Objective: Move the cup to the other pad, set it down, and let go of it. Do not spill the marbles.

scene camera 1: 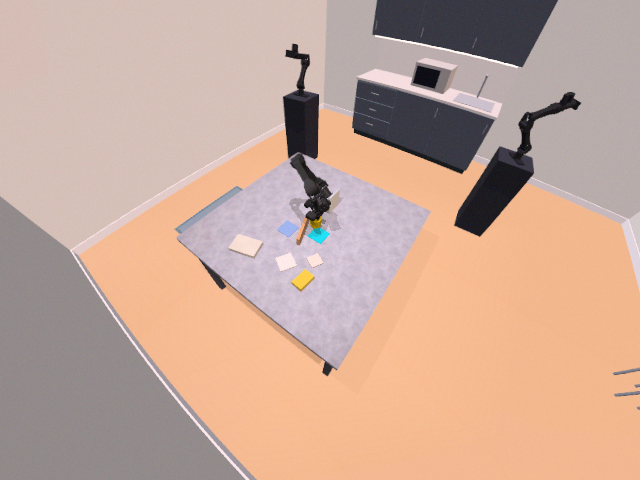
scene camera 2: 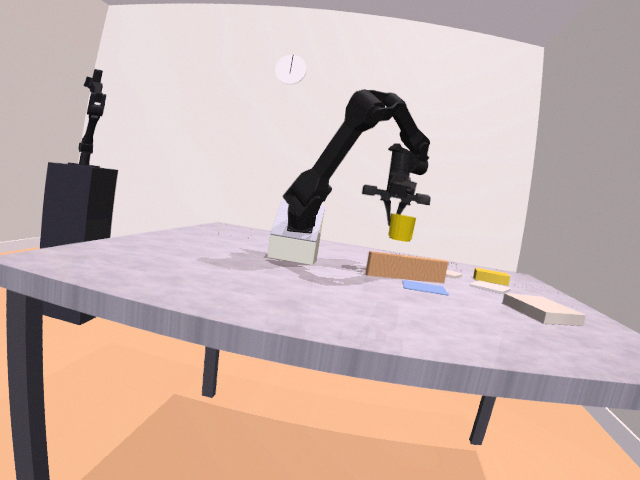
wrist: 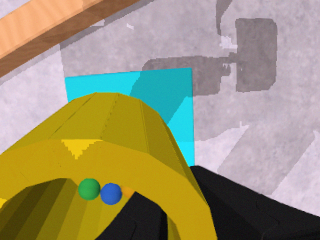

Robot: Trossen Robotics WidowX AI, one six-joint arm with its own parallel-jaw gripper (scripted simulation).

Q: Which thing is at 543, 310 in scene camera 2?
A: A cream slab.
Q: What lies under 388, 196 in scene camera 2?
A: The gripper.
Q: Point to a yellow cup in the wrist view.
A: At 115, 138
